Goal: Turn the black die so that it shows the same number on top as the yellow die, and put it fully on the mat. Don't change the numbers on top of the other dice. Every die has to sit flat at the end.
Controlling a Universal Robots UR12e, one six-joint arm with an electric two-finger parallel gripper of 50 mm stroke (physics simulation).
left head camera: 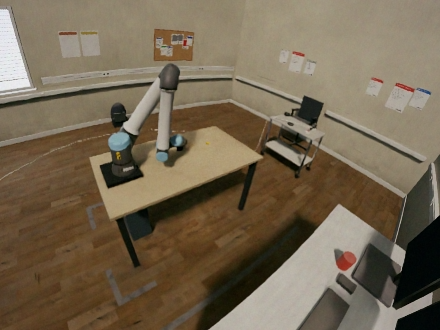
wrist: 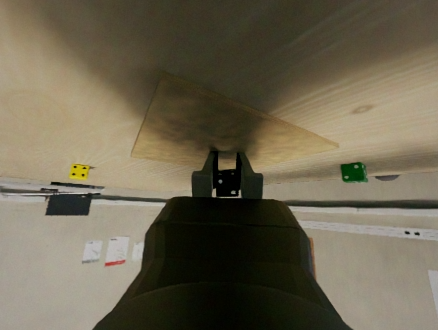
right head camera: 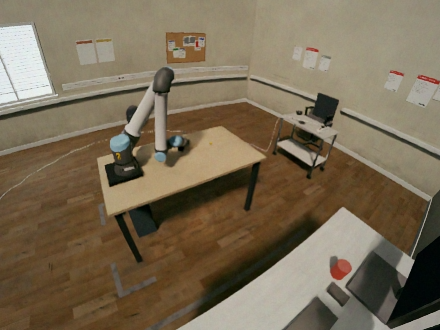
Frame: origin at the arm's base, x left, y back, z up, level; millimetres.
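Seen in the pictures: gripper, between the fingertips: (wrist: 226, 163) (right head camera: 187, 144); arm's base, origin of its link: (left head camera: 124, 169) (right head camera: 126, 168).
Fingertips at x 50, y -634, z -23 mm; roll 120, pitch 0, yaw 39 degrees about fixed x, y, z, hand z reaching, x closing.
Observation:
Offsets run from my fingertips to a thing's top centre. Level surfaces: height alone.
My gripper (wrist: 226, 163) is shut on the black die @(dz +32, dx +0, dy +1 mm) (wrist: 227, 183), which sits between the fingers; light pips show on its face towards the wrist camera. In the wrist view the fingertips overlap the near part of the brown square mat @(dz -9, dx -8, dy -1 mm) (wrist: 175, 112), low over it; whether the die touches it is hidden. The yellow die @(dz +7, dx -116, dy -202 mm) (wrist: 79, 171) (left head camera: 207, 143) (right head camera: 210, 143) stands on the table, left of the mat in the wrist view, with four dark pips on its visible face. The green die @(dz +7, dx +140, dy +60 mm) (wrist: 354, 172) stands to the right, with white pips. The top faces are too oblique to read.
The wooden table @(dz -13 mm) (left head camera: 200, 175) (right head camera: 205, 167) carries the arm's black base plate (left head camera: 107, 175) (right head camera: 112, 174). In the head views the arm hides the mat and green die. A white cart (left head camera: 285, 149) (right head camera: 300, 152) stands beyond the table's right end; a white desk (left head camera: 300, 280) is in the foreground.

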